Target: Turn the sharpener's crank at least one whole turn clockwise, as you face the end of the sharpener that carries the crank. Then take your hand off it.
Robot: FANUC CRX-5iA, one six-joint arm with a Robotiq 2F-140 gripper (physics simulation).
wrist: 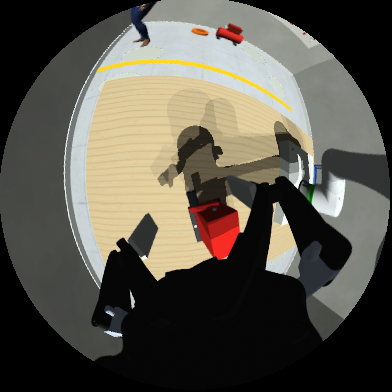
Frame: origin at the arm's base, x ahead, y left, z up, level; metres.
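Where they show: gripper, fingertip midpoint: (189,203).
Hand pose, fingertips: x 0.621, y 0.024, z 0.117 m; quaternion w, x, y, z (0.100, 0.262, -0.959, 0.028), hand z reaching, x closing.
Note:
After its pixels a point has its place.
The red sharpener (218,234) {x 0.542, y 0.102, z 0.077 m} is on the wooden table top (130,130) {x 0.773, y -0.138, z -0.051 m}, low in the middle of the wrist view. Its crank (196,229) {x 0.554, y 0.146, z -0.043 m} is a grey arm on the sharpener's left side in the view, with a black handle (192,198) {x 0.594, y 0.033, z 0.029 m} at the arm's upper end. My gripper (189,203) {x 0.621, y 0.024, z 0.117 m} is open and empty. One finger pad is out to the left of the crank, apart from it; the other is to the upper right of the sharpener. My black finger linkage and gripper body hide part of the sharpener's lower right side.
The robot's grey base (289,159) {x 0.180, y -0.138, z 0.004 m} and white arm link (332,197) {x 0.065, y -0.014, z 0.201 m} stand at the right. Dark arm shadows fall across the table. Beyond the yellow floor line (170,61) are a person's legs (140,27), an orange ring (194,31) and a red machine (230,35).

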